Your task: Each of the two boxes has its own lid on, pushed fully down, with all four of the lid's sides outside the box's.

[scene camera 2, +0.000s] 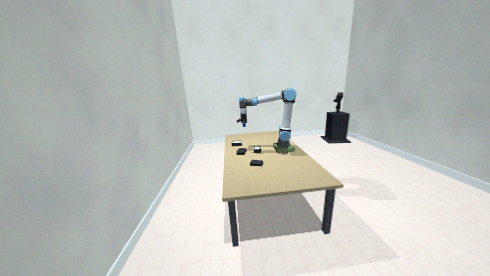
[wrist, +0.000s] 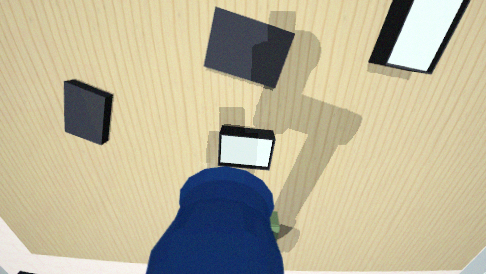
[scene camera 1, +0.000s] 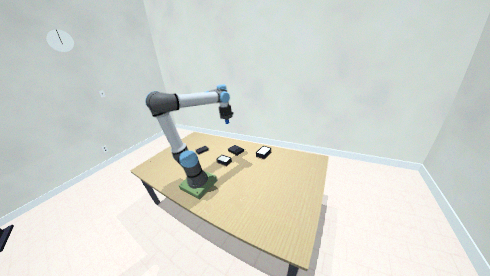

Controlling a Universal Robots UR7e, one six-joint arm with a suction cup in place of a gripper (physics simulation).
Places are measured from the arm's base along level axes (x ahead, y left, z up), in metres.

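Pixels of known places: hand, tool point: [scene camera 2: 244, 126] [wrist: 226, 206] [scene camera 1: 227, 123]; arm's base, link origin: [scene camera 2: 283, 145] [scene camera 1: 197, 180].
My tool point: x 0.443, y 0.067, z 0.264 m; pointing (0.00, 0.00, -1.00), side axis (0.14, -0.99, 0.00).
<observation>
Ahead of a thing's pixels: the offset from my tool point to its top centre. Level surfaces: height alone.
The small box @[dx -0.136, dy -0.027, dz -0.266 m] [scene camera 1: 224, 160] [scene camera 2: 257, 149] [wrist: 246, 151], black-walled with a white inside, stands lidless nearest the arm's base. The large box @[dx +0.133, dy -0.259, dz -0.261 m] [scene camera 1: 263, 152] [scene camera 2: 236, 143] [wrist: 425, 35], also black and white, stands lidless at the far side and is cut off in the wrist view. The large dark lid @[dx +0.050, dy +0.003, dz -0.282 m] [scene camera 1: 236, 150] [scene camera 2: 241, 151] [wrist: 240, 50] lies flat on the table between them. The small dark lid @[dx -0.122, dy +0.314, dz -0.285 m] [scene camera 1: 202, 149] [scene camera 2: 256, 163] [wrist: 85, 112] lies apart on the other side. My gripper [scene camera 1: 227, 121] [scene camera 2: 244, 125] [wrist: 226, 175], a blue suction cup, hangs high above the table, open, with nothing on it.
The wooden table @[dz -0.309 m] [scene camera 1: 280, 200] [scene camera 2: 280, 180] [wrist: 125, 210] carries the arm's green base plate [scene camera 1: 190, 189] [scene camera 2: 284, 148] [wrist: 275, 225]. The arm's shadow falls across the large lid and beside the small box. A dark pedestal [scene camera 2: 337, 126] stands on the floor beyond the table.
</observation>
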